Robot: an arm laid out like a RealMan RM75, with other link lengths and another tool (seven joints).
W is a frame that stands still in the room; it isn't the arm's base.
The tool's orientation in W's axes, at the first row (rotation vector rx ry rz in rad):
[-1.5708, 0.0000, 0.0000]
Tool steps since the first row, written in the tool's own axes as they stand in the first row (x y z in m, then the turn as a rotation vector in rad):
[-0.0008, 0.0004, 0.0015, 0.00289, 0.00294, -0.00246]
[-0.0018, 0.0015, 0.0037, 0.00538, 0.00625, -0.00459]
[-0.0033, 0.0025, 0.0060, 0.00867, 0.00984, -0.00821]
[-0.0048, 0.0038, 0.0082, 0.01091, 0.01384, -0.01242]
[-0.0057, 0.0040, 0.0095, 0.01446, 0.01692, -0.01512]
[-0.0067, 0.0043, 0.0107, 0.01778, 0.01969, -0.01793]
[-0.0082, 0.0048, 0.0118, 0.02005, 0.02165, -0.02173]
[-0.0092, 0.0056, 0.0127, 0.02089, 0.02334, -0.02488]
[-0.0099, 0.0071, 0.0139, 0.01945, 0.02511, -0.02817]
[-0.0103, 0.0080, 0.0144, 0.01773, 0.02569, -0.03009]
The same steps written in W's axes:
[-0.0008, 0.0015, -0.0004, 0.00289, -0.00246, -0.00294]
[-0.0018, 0.0037, -0.0015, 0.00538, -0.00459, -0.00625]
[-0.0033, 0.0060, -0.0025, 0.00867, -0.00821, -0.00984]
[-0.0048, 0.0082, -0.0038, 0.01091, -0.01242, -0.01384]
[-0.0057, 0.0095, -0.0040, 0.01446, -0.01512, -0.01692]
[-0.0067, 0.0107, -0.0043, 0.01778, -0.01793, -0.01969]
[-0.0082, 0.0118, -0.0048, 0.02005, -0.02173, -0.02165]
[-0.0092, 0.0127, -0.0056, 0.02089, -0.02488, -0.02334]
[-0.0099, 0.0139, -0.0071, 0.01945, -0.02817, -0.02511]
[-0.0103, 0.0144, -0.0080, 0.01773, -0.03009, -0.02569]

